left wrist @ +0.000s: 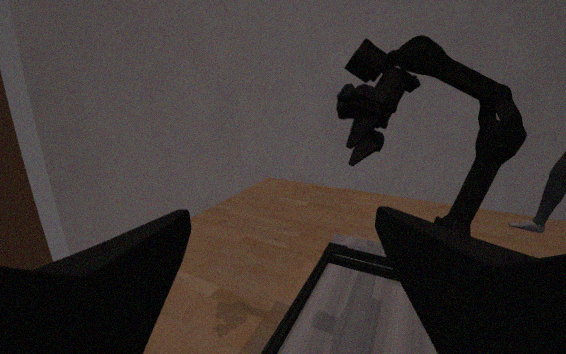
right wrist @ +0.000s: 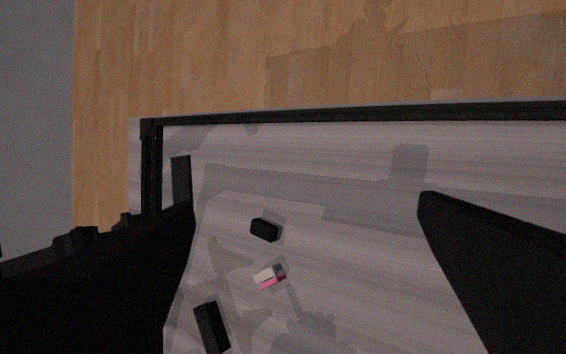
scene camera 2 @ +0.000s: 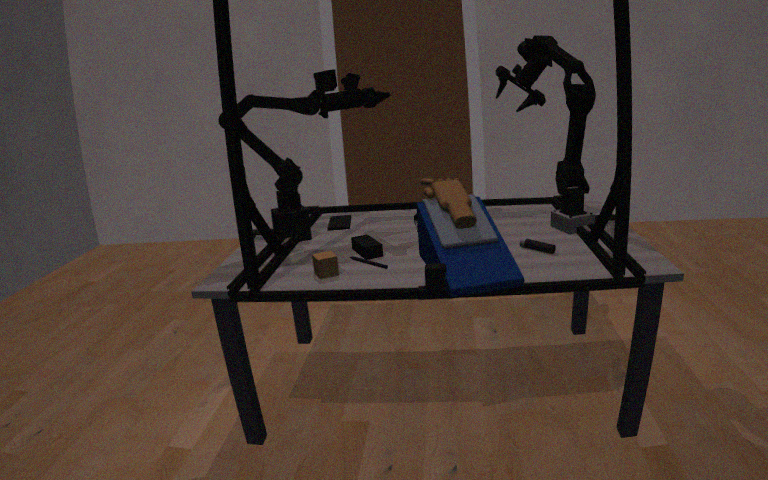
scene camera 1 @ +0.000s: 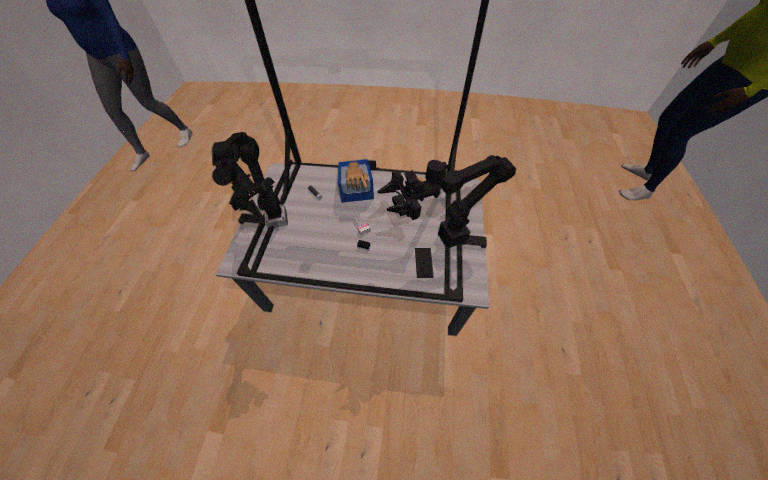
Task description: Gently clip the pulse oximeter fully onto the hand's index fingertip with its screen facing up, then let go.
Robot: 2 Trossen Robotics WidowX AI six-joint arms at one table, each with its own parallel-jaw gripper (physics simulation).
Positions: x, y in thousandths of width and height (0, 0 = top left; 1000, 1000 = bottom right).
My left gripper (scene camera 1: 498, 418) is open, with nothing in its grasp. My right gripper (scene camera 1: 350, 445) is open and holds nothing.
My left gripper also shows in the left wrist view (left wrist: 503, 617) and in scene camera 2 (scene camera 2: 501, 197). My right gripper shows as well in the left wrist view (left wrist: 617, 445), in the right wrist view (right wrist: 542, 589) and in scene camera 2 (scene camera 2: 660, 218).
